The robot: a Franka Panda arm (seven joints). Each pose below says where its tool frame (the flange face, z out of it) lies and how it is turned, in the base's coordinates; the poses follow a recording.
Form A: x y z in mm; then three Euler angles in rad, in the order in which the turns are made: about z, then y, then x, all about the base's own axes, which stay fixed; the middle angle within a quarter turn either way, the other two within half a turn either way.
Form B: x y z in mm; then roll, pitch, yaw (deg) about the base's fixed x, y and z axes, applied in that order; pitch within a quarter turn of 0, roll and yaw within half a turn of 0. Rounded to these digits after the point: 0 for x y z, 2 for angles.
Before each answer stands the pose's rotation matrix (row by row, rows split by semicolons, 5 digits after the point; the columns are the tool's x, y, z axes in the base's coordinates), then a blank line. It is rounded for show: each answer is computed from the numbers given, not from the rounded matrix.
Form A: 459, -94, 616, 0.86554, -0.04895, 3.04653
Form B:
0.64745 -0.76053 -0.04893; -0.76102 -0.64177 -0.09481; 0.04070 0.09862 -0.99429

459, -94, 616, 174.34, -2.33, -49.61
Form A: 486, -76, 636, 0.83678, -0.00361, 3.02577
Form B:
0.66985 -0.74249 -0.00361; -0.73779 -0.66506 -0.11556; 0.08340 0.08007 -0.99329

486, -76, 636, 175.39, -4.78, -47.76
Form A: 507, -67, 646, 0.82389, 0.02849, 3.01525
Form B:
0.67910 -0.73350 0.02849; -0.72551 -0.67659 -0.12596; 0.11166 0.06487 -0.99163

507, -67, 646, 176.26, -6.41, -46.89
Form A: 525, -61, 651, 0.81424, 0.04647, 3.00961
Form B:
0.68568 -0.72642 0.04645; -0.71668 -0.68490 -0.13146; 0.12731 0.05685 -0.99023

525, -61, 651, 176.71, -7.31, -46.27
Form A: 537, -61, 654, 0.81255, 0.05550, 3.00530
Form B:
0.68659 -0.72493 0.05547; -0.71413 -0.68674 -0.13566; 0.13644 0.05353 -0.98920

537, -61, 654, 176.90, -7.84, -46.13
